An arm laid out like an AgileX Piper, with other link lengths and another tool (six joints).
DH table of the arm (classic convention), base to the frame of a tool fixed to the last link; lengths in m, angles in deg. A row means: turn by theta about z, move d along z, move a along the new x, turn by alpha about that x. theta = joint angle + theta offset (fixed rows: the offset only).
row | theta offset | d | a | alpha
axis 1 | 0 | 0.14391 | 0 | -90
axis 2 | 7.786 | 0 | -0.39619 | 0
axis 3 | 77.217 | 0 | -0.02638 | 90
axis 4 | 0 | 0.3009 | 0 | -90
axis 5 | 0 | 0 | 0 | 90
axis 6 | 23.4 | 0.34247 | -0.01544 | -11.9
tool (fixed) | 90 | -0.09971 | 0 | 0
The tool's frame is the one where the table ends.
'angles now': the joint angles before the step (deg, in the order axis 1, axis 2, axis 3, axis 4, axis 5, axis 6). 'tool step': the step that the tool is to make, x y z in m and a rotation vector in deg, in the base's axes. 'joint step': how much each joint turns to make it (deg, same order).
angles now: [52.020, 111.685, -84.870, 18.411, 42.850, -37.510]
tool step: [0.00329, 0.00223, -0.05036, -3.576, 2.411, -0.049]
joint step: [0.000, 4.809, 0.001, -0.254, -0.535, 0.001]
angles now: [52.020, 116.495, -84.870, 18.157, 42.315, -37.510]
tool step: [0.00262, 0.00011, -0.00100, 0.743, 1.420, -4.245]
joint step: [0.000, 0.146, 0.001, 0.001, -0.827, 4.454]
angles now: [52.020, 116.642, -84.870, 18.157, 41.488, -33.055]
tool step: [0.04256, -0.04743, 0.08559, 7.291, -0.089, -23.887]
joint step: [-3.379, -8.484, 0.000, -8.196, -1.560, 26.669]
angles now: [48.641, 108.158, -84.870, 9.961, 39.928, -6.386]
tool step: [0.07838, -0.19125, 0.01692, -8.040, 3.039, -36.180]
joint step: [-13.426, -4.282, 0.699, -20.165, 11.518, 32.227]
